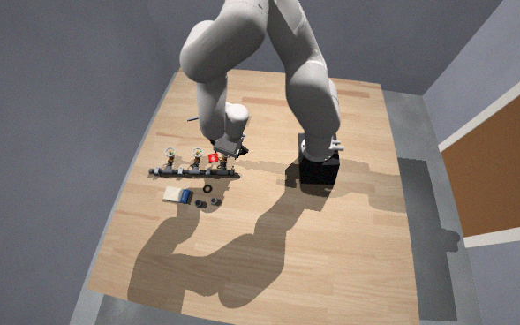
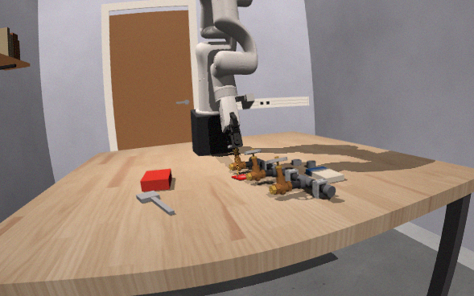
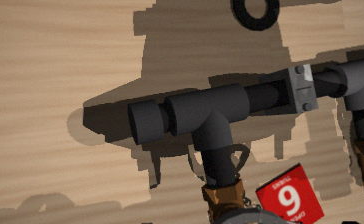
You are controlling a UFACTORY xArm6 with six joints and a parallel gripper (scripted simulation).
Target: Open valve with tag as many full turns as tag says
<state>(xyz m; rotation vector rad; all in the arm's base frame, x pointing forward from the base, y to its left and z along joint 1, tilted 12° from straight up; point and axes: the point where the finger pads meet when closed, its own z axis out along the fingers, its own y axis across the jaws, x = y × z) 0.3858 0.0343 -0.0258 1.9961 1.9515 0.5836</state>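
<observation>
Right now my hand is 80 mm short of the red tag, 10 mm to the left of it and 80 mm above it. From my hand the other things lie so: grey hammer-like tool (210 mm ahead, 240 mm to the right, 80 mm below); grey box (190 mm ahead, 210 mm to the left, 70 mm below); red box (50 mm ahead, 250 mm to the right, 70 mm below).
</observation>
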